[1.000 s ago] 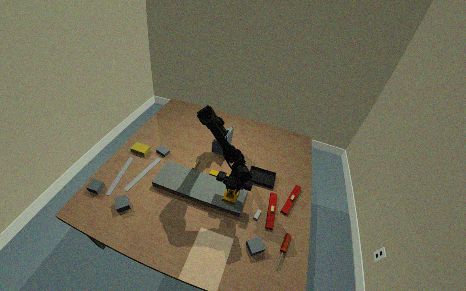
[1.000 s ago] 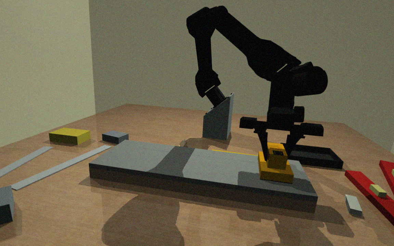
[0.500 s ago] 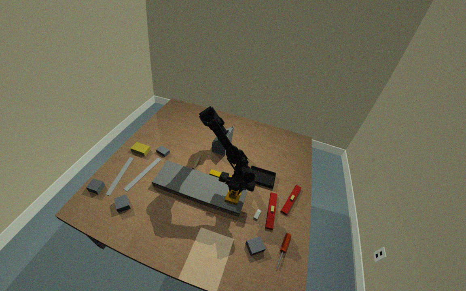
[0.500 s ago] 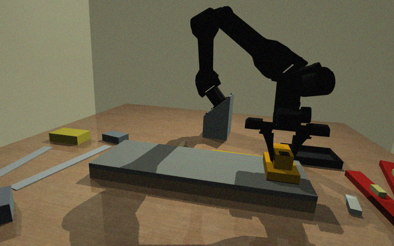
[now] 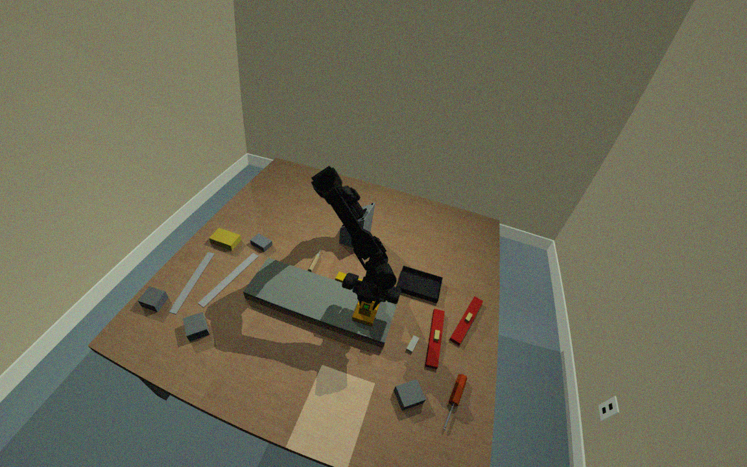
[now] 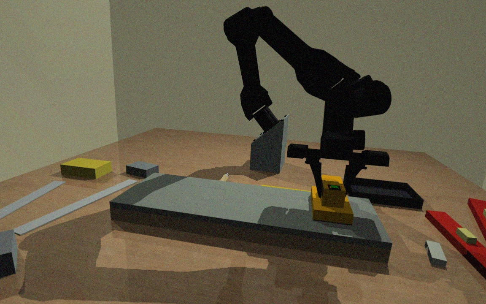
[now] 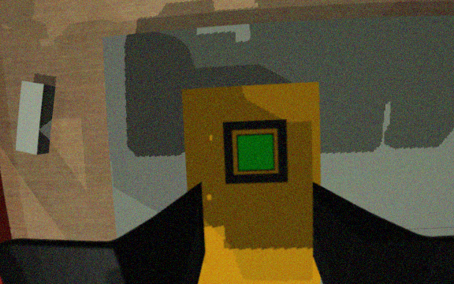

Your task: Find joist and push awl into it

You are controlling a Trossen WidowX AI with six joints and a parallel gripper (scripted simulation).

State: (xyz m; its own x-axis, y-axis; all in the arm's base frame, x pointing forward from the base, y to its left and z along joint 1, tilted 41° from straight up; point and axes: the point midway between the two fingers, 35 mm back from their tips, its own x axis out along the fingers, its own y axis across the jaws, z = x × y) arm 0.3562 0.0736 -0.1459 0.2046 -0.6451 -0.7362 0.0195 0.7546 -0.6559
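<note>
Now: the black tray 210 mm behind my gripper tip, 160 mm to the left of it and 50 mm below it. Also, from my gripper tip: thin yellow bar (130 mm behind, 70 mm to the right, 60 mm below); then yellow stud finder (10 mm ahead, 20 mm above); then small white block (50 mm ahead, 180 mm to the left, 60 mm below).
</note>
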